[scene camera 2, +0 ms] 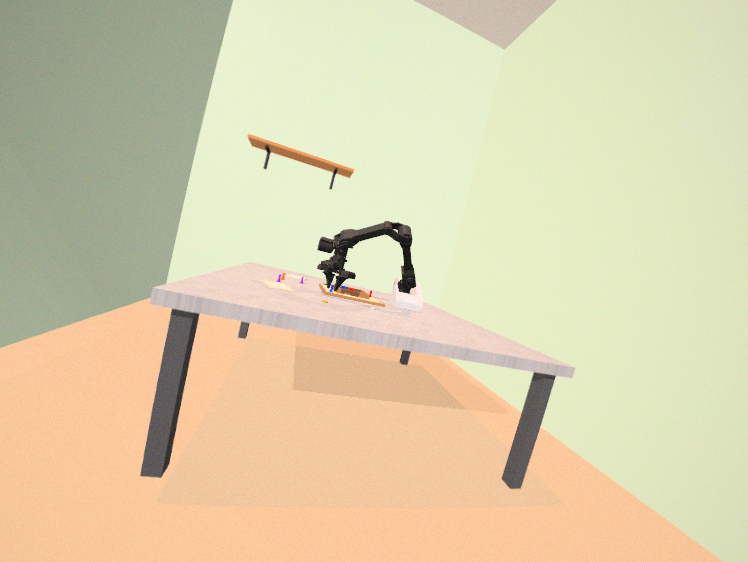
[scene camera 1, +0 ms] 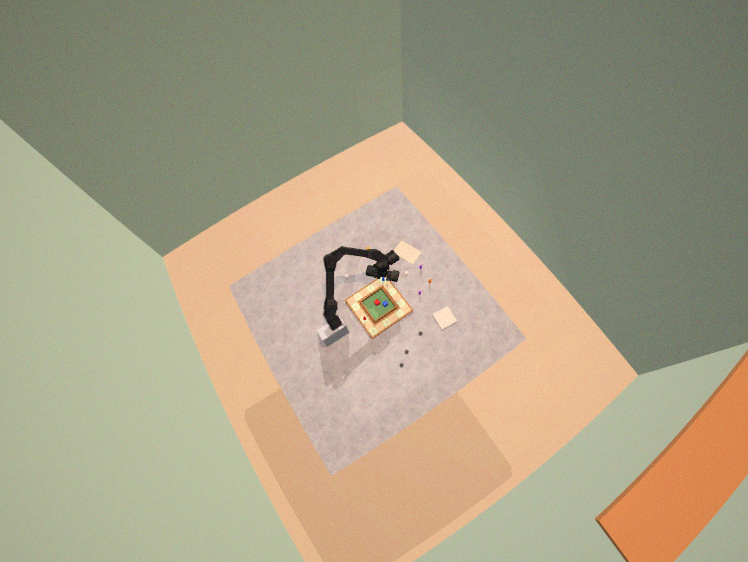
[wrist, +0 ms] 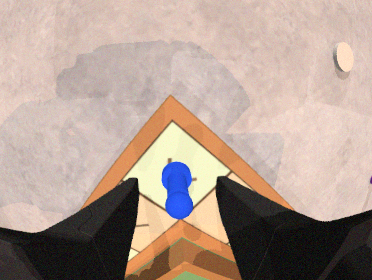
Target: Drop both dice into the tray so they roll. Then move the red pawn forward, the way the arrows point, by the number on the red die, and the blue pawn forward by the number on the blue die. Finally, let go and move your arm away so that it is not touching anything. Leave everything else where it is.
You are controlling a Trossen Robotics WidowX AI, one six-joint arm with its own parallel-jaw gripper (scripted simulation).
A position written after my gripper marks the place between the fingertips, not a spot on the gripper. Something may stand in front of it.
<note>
In view: my gripper (wrist: 177,185) and a blue pawn (wrist: 176,178).
</note>
